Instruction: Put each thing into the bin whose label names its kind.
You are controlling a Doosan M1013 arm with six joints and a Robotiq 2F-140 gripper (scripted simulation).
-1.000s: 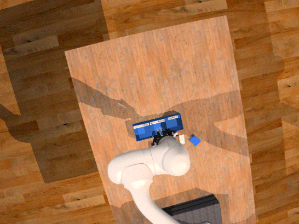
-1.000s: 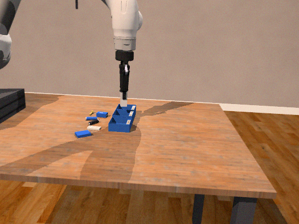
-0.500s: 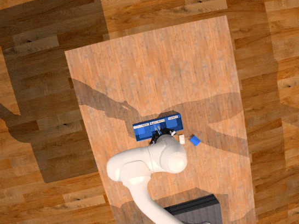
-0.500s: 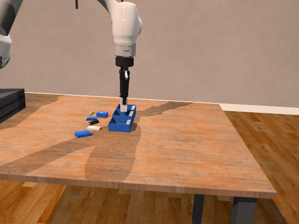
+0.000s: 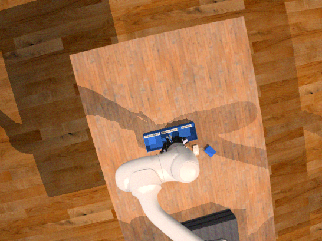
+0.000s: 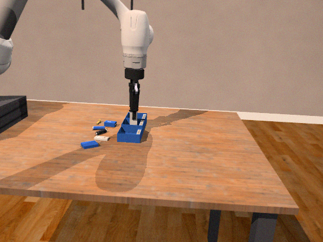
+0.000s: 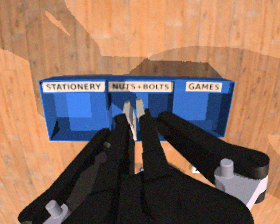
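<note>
The blue three-compartment bin row is 1 cm to the right of my hand and 3 cm below it. The rest, counted from my hand: blue cylinder (13 cm behind, 4 cm to the right, 4 cm below); then blue rectangular battery (10 cm behind, 2 cm to the left, 4 cm below); then black cylindrical battery (11 cm behind, 8 cm to the right, 4 cm below).
</note>
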